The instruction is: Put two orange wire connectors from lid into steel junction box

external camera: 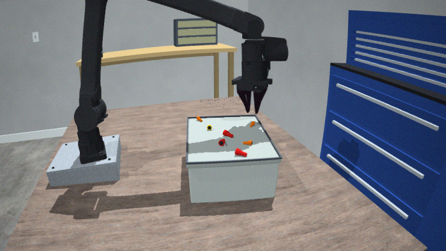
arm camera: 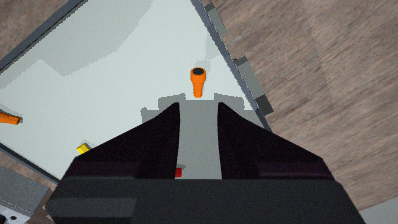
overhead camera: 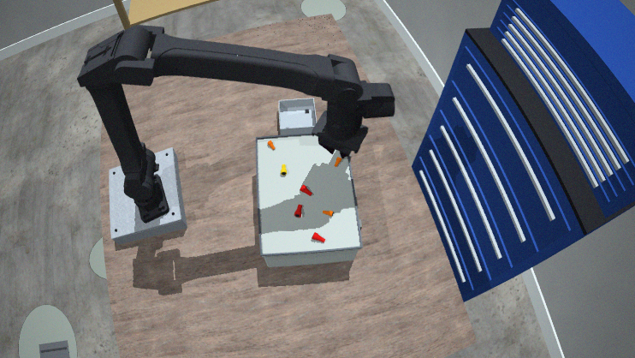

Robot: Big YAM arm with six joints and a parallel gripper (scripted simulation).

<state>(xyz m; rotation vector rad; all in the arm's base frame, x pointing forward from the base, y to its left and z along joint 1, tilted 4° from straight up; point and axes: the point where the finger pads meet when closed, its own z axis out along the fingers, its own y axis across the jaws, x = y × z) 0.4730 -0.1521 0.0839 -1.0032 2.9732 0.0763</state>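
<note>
Now: the junction box floor 230 mm to the left of my hand and 160 mm below it. From my hand the other things lie so: yellow wire connector (120 mm behind, 30 mm to the left, 40 mm below); then tool case (90 mm behind, 30 mm to the right, 80 mm below).
</note>
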